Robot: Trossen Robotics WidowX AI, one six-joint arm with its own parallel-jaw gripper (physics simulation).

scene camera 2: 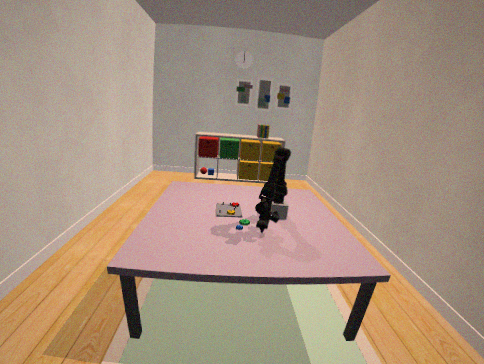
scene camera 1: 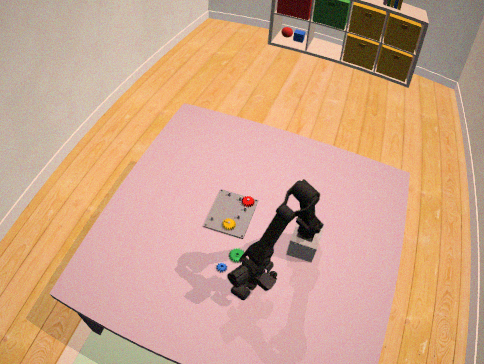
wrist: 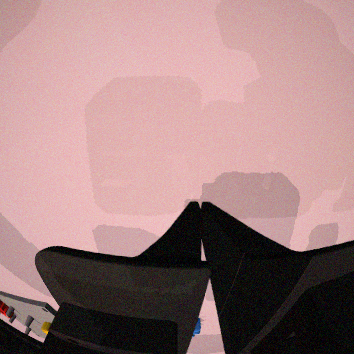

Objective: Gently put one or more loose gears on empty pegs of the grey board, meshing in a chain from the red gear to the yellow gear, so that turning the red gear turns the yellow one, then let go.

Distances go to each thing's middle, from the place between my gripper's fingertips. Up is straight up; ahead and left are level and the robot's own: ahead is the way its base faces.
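The grey board (scene camera 1: 224,207) is in sight; my gripper is 290 mm to the left of it and 200 mm short of it.
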